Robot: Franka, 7 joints.
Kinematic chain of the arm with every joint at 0, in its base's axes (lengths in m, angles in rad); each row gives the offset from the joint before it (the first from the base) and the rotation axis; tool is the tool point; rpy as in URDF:
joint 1: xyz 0 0 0.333 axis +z
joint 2: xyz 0 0 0 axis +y
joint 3: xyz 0 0 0.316 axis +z
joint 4: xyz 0.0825 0 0 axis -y
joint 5: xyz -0.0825 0 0.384 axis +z
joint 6: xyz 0 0 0 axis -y
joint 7: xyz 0.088 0 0 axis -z
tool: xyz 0 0 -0.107 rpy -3.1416 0 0
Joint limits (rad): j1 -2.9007..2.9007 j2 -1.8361..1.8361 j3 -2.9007..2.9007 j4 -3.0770..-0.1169 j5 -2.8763..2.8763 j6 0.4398..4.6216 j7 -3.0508..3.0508
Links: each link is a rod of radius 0.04 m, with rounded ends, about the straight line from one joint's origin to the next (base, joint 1, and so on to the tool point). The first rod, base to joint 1, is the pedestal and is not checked.
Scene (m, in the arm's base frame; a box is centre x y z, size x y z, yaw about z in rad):
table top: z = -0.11
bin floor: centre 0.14 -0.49 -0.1 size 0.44 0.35 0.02 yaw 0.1
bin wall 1: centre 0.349 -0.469 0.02 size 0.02 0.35 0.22 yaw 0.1
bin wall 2: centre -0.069 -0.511 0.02 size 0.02 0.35 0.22 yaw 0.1
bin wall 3: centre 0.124 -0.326 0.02 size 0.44 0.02 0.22 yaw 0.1
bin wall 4: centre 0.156 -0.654 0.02 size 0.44 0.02 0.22 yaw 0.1
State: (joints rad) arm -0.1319 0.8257 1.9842 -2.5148 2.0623 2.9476 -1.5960
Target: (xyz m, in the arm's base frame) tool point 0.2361 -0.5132 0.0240
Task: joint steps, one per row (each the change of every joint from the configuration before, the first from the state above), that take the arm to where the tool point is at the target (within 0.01 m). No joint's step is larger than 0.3 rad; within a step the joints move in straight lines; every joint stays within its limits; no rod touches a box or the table.
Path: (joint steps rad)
1: -0.2780 -0.0874 -0.2822 0.1037 -0.0213 0.0674 0.0000
2: -0.2780 -0.0875 -0.2821 0.1036 -0.0212 0.0675 0.0000
3: -0.2781 -0.0874 -0.2822 0.1037 -0.0213 0.0674 0.0000
4: -0.2780 -0.0875 -0.2821 0.1036 -0.0212 0.0675 0.0000
5: -0.2780 -0.0874 -0.2822 0.1037 -0.0213 0.0674 0.0000
6: 0.0038 0.2976 -0.0417 0.1042 -0.0431 -0.1117 0.0000
7: 0.0038 0.2976 -0.0417 0.1042 -0.0430 -0.1117 0.0000

